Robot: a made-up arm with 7 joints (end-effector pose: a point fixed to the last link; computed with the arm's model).
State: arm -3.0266 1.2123 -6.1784 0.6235 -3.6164 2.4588 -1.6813
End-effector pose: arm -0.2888 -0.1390 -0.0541 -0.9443 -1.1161 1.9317
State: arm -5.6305 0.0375 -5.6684 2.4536 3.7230 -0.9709 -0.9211
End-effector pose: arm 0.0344 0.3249 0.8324 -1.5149 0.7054 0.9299
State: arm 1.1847 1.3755 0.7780 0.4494 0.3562 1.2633 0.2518
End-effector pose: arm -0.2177 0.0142 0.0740 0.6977 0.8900 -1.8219
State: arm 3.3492 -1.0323 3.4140 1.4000 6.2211 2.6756 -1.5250
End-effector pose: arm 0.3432 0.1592 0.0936 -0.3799 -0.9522 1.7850
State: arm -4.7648 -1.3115 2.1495 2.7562 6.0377 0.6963 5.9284
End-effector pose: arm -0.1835 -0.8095 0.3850 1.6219 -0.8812 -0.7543
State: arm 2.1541 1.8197 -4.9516 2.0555 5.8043 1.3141 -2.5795
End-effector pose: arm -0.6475 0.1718 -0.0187 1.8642 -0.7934 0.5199
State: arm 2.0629 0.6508 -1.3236 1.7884 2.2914 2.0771 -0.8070
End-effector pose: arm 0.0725 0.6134 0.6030 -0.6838 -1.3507 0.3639
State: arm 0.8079 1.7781 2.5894 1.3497 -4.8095 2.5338 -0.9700
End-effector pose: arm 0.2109 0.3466 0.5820 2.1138 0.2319 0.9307
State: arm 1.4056 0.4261 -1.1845 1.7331 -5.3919 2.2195 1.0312
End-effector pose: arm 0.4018 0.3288 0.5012 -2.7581 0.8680 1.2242
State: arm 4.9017 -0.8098 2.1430 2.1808 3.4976 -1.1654 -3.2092
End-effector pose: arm 0.1657 0.5430 0.4271 2.5175 1.5719 0.8523
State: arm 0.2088 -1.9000 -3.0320 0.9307 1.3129 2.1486 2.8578
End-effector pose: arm 0.0243 -0.1742 -0.1271 0.2469 -1.1618 2.0328
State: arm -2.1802 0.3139 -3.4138 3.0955 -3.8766 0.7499 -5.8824
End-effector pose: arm -0.1655 -0.2154 1.0496 0.0255 -0.9103 0.2434
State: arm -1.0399 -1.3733 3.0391 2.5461 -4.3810 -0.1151 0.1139
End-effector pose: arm -0.2886 0.7284 0.1536 -2.0107 -0.0584 0.4076
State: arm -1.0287 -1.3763 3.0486 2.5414 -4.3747 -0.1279 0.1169
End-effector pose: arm -0.2966 0.7225 0.1478 -2.0244 -0.0489 0.4138
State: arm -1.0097 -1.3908 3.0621 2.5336 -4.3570 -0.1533 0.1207
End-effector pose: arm -0.3084 0.7108 0.1305 -2.0578 -0.0278 0.4162
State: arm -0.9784 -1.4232 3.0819 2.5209 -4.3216 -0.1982 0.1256
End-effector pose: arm -0.3252 0.6888 0.0959 -2.1229 0.0103 0.4089
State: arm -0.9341 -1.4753 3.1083 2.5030 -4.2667 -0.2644 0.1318
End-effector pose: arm -0.3450 0.6527 0.0437 -2.2236 0.0656 0.3806
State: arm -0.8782 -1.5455 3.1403 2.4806 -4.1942 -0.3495 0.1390
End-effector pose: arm -0.3632 0.5998 -0.0216 -2.3562 0.1323 0.3169
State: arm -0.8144 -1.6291 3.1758 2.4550 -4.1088 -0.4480 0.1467
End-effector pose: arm -0.3740 0.5311 -0.0917 -2.5078 0.2017 0.2042
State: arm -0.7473 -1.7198 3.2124 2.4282 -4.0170 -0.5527 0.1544
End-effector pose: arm -0.3734 0.4518 -0.1573 -2.6586 0.2647 0.0376
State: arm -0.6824 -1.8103 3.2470 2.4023 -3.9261 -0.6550 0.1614
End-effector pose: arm -0.3608 0.3710 -0.2113 -2.7866 0.3144 -0.1725
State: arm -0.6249 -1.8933 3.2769 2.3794 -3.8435 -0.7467 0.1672
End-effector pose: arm -0.3399 0.2984 -0.2505 -2.8767 0.3489 -0.4003
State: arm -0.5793 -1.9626 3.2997 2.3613 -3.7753 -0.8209 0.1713
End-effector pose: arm -0.3165 0.2410 -0.2758 -2.9267 0.3706 -0.6112
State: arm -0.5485 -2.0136 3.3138 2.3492 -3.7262 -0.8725 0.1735
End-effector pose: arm -0.2963 0.2023 -0.2906 -2.9464 0.3834 -0.7733
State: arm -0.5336 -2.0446 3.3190 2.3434 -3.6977 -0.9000 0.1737
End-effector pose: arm -0.2826 0.1821 -0.2985 -2.9505 0.3915 -0.8689
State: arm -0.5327 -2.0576 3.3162 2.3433 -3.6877 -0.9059 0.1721
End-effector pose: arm -0.2758 0.1775 -0.3020 -2.9490 0.3968 -0.8996
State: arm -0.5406 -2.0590 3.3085 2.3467 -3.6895 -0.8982 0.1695
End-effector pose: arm -0.2737 0.1826 -0.3032 -2.9461 0.4006 -0.8882
